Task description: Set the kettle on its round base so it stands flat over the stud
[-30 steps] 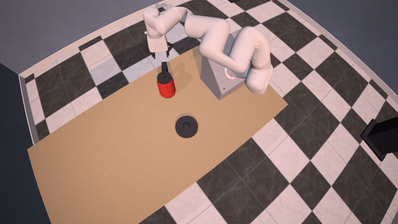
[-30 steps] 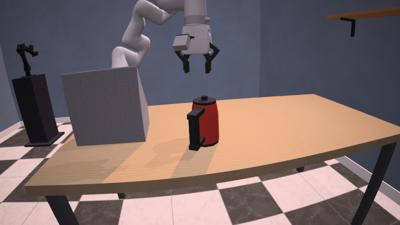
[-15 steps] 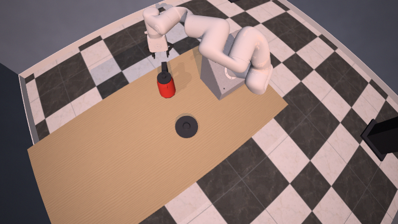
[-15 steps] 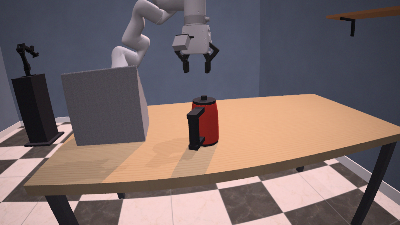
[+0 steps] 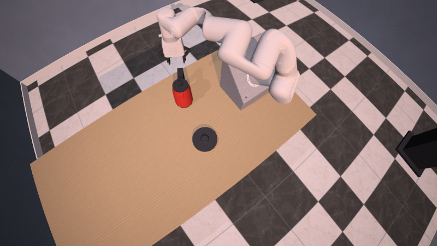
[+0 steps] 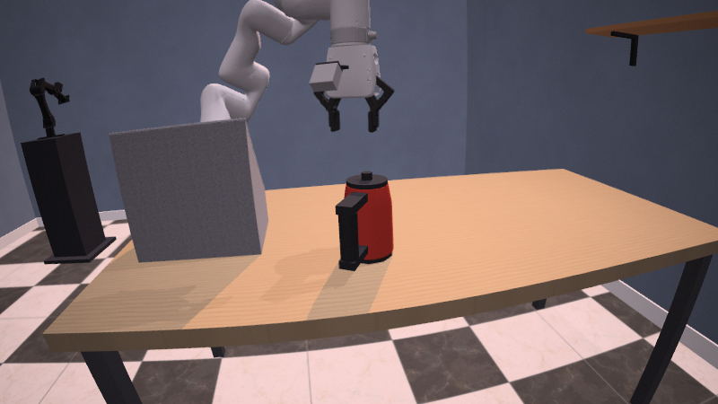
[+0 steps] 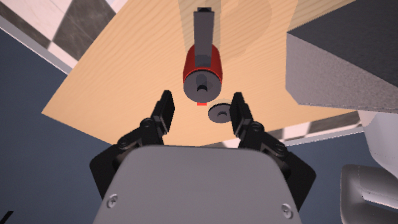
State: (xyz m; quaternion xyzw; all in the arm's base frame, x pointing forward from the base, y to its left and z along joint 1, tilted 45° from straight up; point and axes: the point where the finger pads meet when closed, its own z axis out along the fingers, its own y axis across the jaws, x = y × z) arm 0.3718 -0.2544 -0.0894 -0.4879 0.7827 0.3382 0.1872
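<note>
Now: the kettle 20 mm ahead of my hand, 30 mm to the left of it and 210 mm below it. Also, from my hand: round black base: 60 mm ahead, 360 mm to the left, 300 mm below.
</note>
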